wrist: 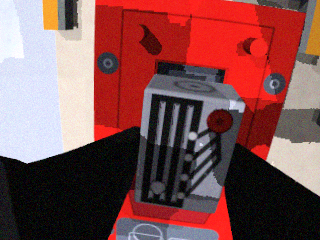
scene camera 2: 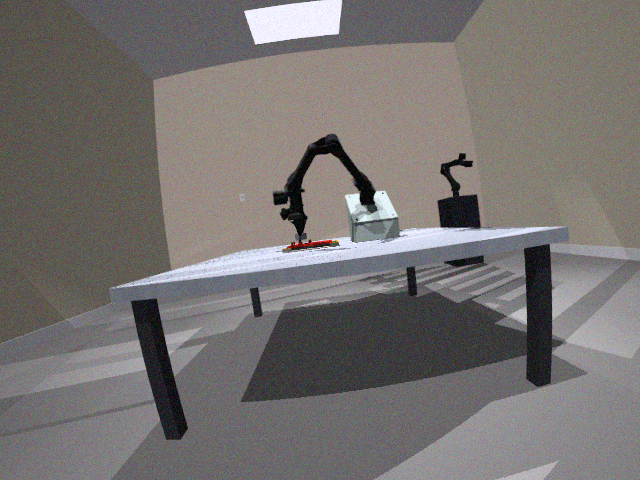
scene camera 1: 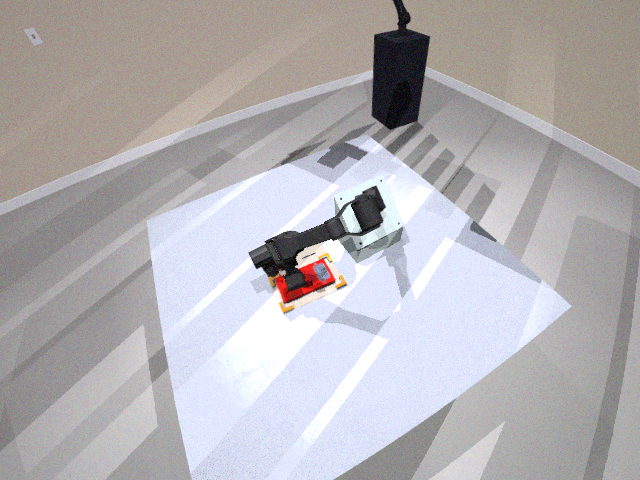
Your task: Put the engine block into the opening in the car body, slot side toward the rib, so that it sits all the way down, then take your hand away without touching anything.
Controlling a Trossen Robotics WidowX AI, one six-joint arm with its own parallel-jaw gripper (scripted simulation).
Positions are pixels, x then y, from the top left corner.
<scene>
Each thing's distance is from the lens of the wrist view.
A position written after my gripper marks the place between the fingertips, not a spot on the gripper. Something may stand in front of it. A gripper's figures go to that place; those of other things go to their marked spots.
my gripper (wrist: 184, 145): 0.10 m
grey engine block (wrist: 188, 128): 0.09 m
</scene>
